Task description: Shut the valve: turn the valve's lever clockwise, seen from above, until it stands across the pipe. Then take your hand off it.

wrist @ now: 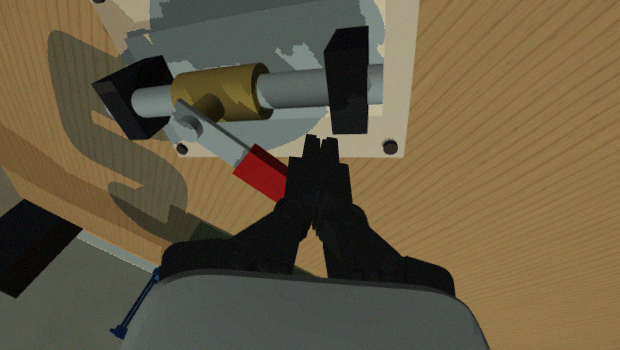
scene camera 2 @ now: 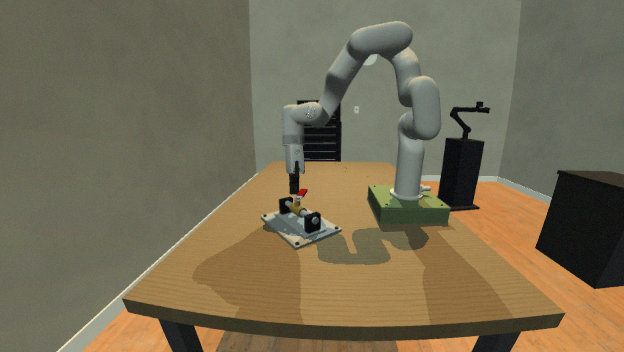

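Note:
The valve's brass body point(scene camera 2: 298, 209) point(wrist: 220, 90) sits on a grey pipe point(wrist: 295, 91) above a pale base plate point(scene camera 2: 320, 236) point(wrist: 399, 75). Its lever has a grey arm point(wrist: 215, 137) and a red handle point(scene camera 2: 302, 192) point(wrist: 261, 172). In the wrist view it slants from the body toward the lower right, neither along the pipe nor square across it. My gripper point(scene camera 2: 294, 192) point(wrist: 316, 155) is shut and empty, pointing down beside the handle. In the wrist view its fingers hide the handle's outer end; whether they touch it I cannot tell.
Black posts point(scene camera 2: 312, 222) point(wrist: 350, 80) carry the pipe at both ends. The plate lies on the wooden table point(scene camera 2: 350, 300) point(wrist: 500, 150). The arm stands on a green base block point(scene camera 2: 415, 216) to the right in the scene view. A black cabinet point(scene camera 2: 580, 225) stands beyond the table's right edge.

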